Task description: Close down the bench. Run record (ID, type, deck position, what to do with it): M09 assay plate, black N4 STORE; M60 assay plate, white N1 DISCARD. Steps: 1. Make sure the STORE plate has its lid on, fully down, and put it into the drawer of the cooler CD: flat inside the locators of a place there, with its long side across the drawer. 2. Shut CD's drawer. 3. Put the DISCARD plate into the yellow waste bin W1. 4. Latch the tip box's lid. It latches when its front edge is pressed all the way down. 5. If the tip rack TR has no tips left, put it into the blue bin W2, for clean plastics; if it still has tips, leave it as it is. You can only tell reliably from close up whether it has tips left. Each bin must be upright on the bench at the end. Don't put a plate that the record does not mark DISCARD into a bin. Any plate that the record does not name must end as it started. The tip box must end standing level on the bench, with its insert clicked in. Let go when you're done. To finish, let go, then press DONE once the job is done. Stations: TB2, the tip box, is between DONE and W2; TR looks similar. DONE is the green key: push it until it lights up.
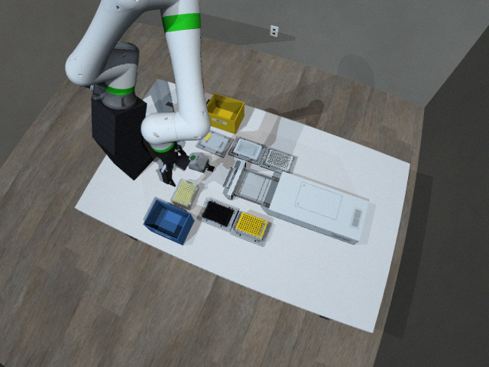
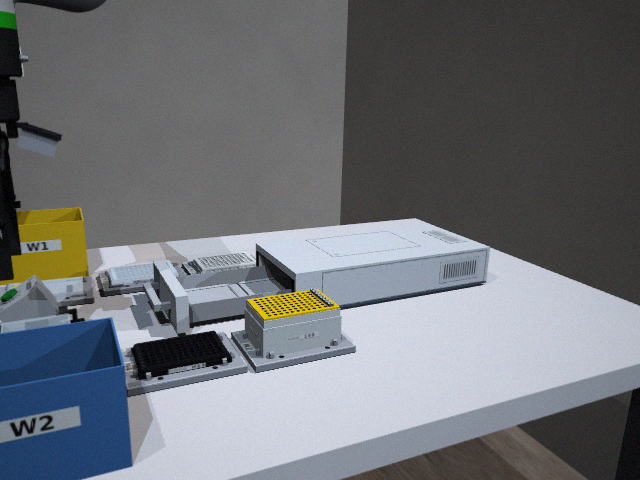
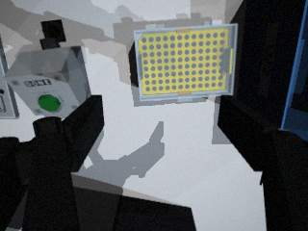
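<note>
Now: the deck nest 60 mm ahead of my hand, 290 mm to the left of it and 170 mm below it. From my hand the other things lie so: yellow insert (30 mm ahead, 40 mm to the right, 130 mm below); green done key (140 mm to the left, 110 mm below); blue bin W2 (10 mm ahead, 200 mm to the right, 140 mm below).
</note>
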